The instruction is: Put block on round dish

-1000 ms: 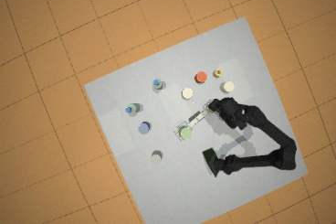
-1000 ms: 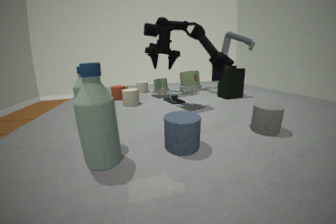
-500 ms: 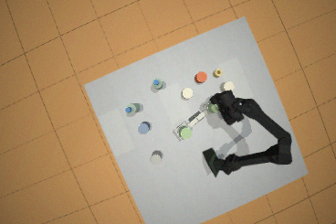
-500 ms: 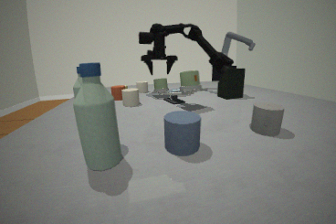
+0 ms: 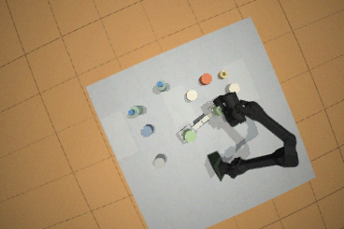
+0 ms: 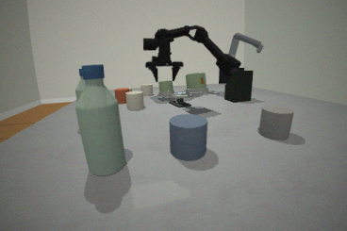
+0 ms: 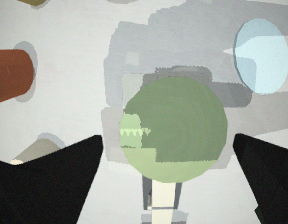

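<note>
The teal block is 50 mm below my gripper tip. Round my gripper tip: white balance: 140 mm to the left, 70 mm below, 20 mm behind; orange cylinder: 200 mm ahead, 50 mm below, 30 mm to the right; pale blue round dish: 130 mm behind, 90 mm to the right, 90 mm below.
</note>
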